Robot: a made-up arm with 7 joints. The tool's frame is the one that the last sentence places.
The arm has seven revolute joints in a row. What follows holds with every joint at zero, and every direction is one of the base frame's. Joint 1 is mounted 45.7 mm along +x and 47.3 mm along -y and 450.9 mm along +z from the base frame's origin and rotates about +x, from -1.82 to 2.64 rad. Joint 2 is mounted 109.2 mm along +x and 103 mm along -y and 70.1 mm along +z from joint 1 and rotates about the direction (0.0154, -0.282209, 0.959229), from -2.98 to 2.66 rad. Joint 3 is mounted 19 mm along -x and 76.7 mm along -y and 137.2 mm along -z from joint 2 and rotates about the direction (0.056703, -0.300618, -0.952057), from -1.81 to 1.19 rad. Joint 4 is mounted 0.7 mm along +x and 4.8 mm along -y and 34.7 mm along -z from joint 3 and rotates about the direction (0.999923, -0.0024, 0.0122), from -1.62 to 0.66 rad. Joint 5 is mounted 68.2 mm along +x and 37.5 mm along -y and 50 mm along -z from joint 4 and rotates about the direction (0.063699, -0.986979, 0.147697), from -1.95 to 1.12 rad. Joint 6 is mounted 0.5 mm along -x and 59 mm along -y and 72.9 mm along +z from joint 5 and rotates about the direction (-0.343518, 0.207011, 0.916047), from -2.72 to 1.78 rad. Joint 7 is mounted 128.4 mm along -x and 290.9 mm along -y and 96.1 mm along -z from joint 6 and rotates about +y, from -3.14 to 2.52 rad. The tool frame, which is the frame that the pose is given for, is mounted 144.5 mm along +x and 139.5 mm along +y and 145.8 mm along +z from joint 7; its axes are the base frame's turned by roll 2.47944, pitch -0.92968 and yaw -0.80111 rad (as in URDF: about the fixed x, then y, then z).
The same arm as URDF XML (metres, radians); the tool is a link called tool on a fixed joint. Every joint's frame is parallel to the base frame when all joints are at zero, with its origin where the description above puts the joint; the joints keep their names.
<robot name="arm">
<joint name="joint 1" type="revolute"><parent link="base_link"/><child link="link1"/><origin xyz="0.0457 -0.0473 0.4509" rpy="0 0 0"/><axis xyz="1 0 0"/><limit lower="-1.82" upper="2.64"/></joint>
<joint name="joint 2" type="revolute"><parent link="link1"/><child link="link2"/><origin xyz="0.1092 -0.103 0.0701" rpy="0 0 0"/><axis xyz="0.0154 -0.282209 0.959229"/><limit lower="-2.98" upper="2.66"/></joint>
<joint name="joint 3" type="revolute"><parent link="link2"/><child link="link3"/><origin xyz="-0.019 -0.0767 -0.1372" rpy="0 0 0"/><axis xyz="0.056698 -0.30059 -0.952067"/><limit lower="-1.81" upper="1.19"/></joint>
<joint name="joint 4" type="revolute"><parent link="link3"/><child link="link4"/><origin xyz="0.0007 -0.0048 -0.0347" rpy="0 0 0"/><axis xyz="0.999923 -0.0024 0.0122"/><limit lower="-1.62" upper="0.66"/></joint>
<joint name="joint 5" type="revolute"><parent link="link4"/><child link="link5"/><origin xyz="0.0682 -0.0375 -0.05" rpy="0 0 0"/><axis xyz="0.063699 -0.986979 0.147697"/><limit lower="-1.95" upper="1.12"/></joint>
<joint name="joint 6" type="revolute"><parent link="link5"/><child link="link6"/><origin xyz="-0.0005 -0.059 0.0729" rpy="0 0 0"/><axis xyz="-0.343518 0.207011 0.916047"/><limit lower="-2.72" upper="1.78"/></joint>
<joint name="joint 7" type="revolute"><parent link="link6"/><child link="link7"/><origin xyz="-0.1284 -0.2909 -0.0961" rpy="0 0 0"/><axis xyz="0 1 0"/><limit lower="-3.14" upper="2.52"/></joint>
<joint name="tool_joint" type="fixed"><parent link="link7"/><child link="tool"/><origin xyz="0.1445 0.1395 0.1458" rpy="2.4794 -0.9297 -0.8011"/></joint>
<link name="base_link"/>
<link name="link1"/>
<link name="link2"/>
<link name="link3"/>
<link name="link4"/>
<link name="link5"/>
<link name="link6"/>
<link name="link7"/>
<link name="tool"/>
</robot>

